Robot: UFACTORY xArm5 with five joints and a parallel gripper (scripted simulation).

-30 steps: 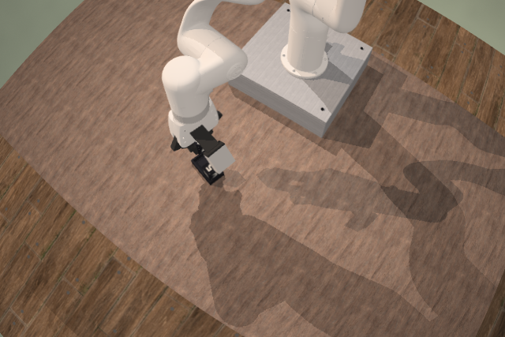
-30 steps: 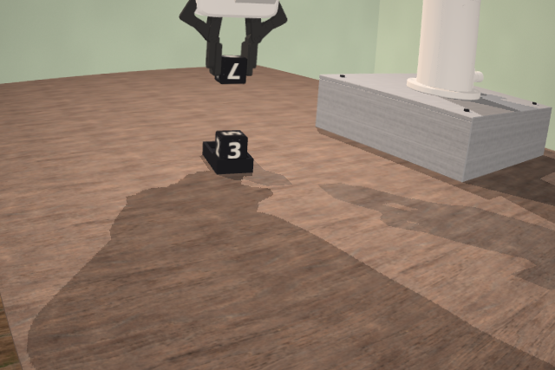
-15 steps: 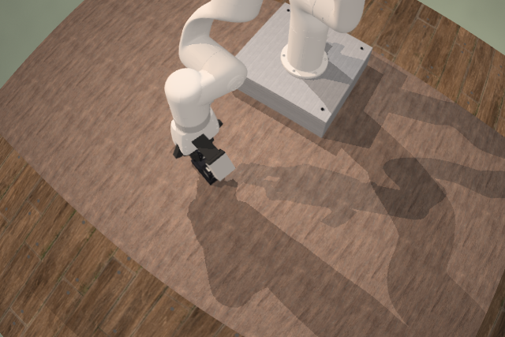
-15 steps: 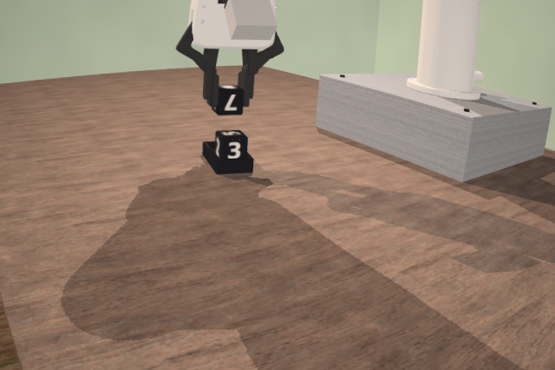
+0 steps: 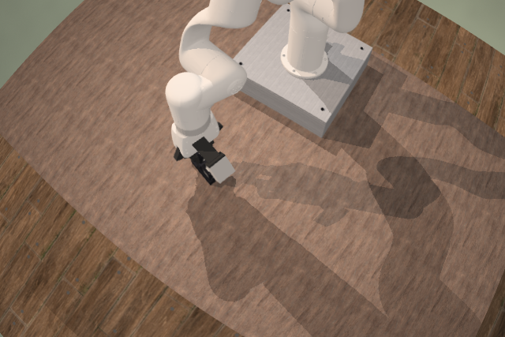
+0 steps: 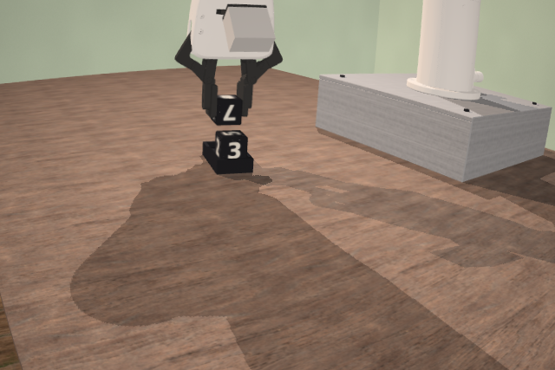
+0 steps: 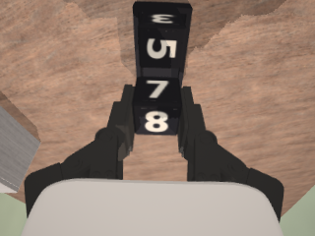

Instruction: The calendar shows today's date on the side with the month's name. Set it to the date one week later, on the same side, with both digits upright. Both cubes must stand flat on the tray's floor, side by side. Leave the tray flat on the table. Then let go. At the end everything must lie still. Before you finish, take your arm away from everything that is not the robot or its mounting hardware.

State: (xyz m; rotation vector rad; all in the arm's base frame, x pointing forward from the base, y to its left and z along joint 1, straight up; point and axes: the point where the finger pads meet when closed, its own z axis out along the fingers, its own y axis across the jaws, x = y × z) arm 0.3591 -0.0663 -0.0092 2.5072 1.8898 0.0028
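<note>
The cube is 1 cm ahead of my hand, 3 cm to the left of it and 5 cm below it. Also, from my hand: tray 1 cm ahead, 2 cm to the left, 7 cm below.
</note>
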